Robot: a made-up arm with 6 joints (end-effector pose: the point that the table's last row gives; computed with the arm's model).
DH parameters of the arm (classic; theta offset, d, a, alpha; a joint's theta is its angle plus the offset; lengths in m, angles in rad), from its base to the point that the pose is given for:
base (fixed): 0.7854 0 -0.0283 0
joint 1: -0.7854 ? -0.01 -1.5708
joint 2: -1.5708 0 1.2 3.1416
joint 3: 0 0.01 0.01 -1.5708
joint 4: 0 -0.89 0 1.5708
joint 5: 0 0.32 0.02 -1.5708
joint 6: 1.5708 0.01 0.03 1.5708
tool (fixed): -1.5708 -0.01 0 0
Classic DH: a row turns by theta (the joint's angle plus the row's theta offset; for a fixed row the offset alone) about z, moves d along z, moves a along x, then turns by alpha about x.
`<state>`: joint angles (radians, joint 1 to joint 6).
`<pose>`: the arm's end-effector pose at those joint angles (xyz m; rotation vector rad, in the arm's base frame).
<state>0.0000 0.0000 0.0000 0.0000 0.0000 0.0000</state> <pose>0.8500 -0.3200 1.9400 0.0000 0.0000 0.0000</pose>
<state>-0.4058 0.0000 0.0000 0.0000 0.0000 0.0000</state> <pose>0.6609 -0.6391 1.9400 0.0000 0.0000 -0.4058</pose>
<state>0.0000 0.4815 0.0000 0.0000 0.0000 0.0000</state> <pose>1.3149 -0.3200 1.3938 0.0000 0.4815 0.0000</pose>
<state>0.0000 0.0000 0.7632 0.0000 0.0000 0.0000</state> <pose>0.5921 -0.3200 2.5427 0.0000 -0.7632 0.0000</pose>
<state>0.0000 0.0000 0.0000 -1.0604 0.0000 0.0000</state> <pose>0.8500 -0.1804 1.6818 1.0604 0.0000 0.0000</pose>
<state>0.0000 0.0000 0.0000 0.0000 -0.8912 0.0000</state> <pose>0.8615 -0.3200 1.9441 0.0000 0.8912 0.0000</pose>
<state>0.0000 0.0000 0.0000 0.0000 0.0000 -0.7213</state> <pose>0.8500 -0.3209 1.9623 0.7213 0.0000 0.0000</pose>
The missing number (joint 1, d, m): 0.72
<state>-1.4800 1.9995 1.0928 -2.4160 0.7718 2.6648</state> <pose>0.3598 -1.4325 -0.6050 0.7901 1.5978 -1.4315</pose>
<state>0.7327 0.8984 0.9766 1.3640 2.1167 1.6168</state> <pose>1.3751 1.1255 1.8706 -0.4318 -2.9864 -0.3601</pose>
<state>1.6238 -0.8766 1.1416 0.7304 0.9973 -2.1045</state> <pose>0.3004 -1.5200 2.1419 -0.9840 1.3078 -1.8812</pose>
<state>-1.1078 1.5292 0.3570 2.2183 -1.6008 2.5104</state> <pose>0.9707 -1.5370 0.0498 0.3152 -1.0970 -1.7619</pose>
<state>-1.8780 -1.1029 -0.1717 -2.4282 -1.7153 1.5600</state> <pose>0.3168 0.2749 1.8405 -1.0122 -0.5731 0.2578</pose>
